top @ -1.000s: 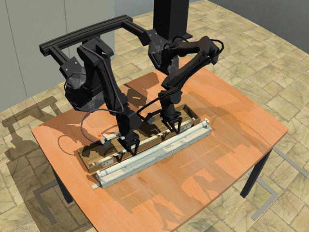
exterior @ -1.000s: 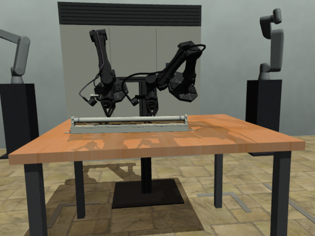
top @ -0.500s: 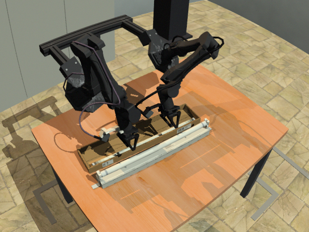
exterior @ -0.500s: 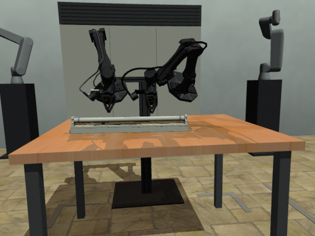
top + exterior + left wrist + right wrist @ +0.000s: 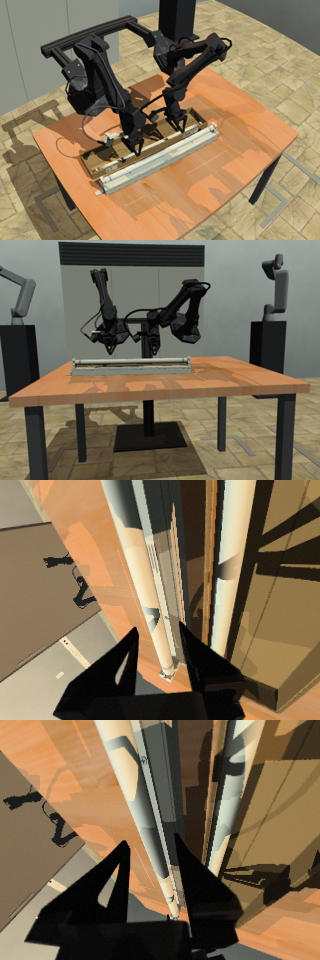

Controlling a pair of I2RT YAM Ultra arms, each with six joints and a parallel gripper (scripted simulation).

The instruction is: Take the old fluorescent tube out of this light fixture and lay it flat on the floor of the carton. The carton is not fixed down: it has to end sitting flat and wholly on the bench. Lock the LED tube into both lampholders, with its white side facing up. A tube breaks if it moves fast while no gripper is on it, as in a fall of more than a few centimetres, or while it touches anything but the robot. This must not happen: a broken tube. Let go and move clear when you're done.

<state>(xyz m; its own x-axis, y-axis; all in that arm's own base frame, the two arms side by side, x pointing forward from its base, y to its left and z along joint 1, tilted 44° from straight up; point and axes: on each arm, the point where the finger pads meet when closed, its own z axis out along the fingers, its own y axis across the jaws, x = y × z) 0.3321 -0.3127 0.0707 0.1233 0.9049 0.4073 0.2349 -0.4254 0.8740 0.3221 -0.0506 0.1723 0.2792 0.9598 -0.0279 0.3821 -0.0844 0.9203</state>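
Now: the light fixture 12 cm to the right of my left hand, 5 cm below it and 3 cm ahead of it.
The light fixture is 120 mm to the left of my right hand, 60 mm below it and 40 mm ahead of it.
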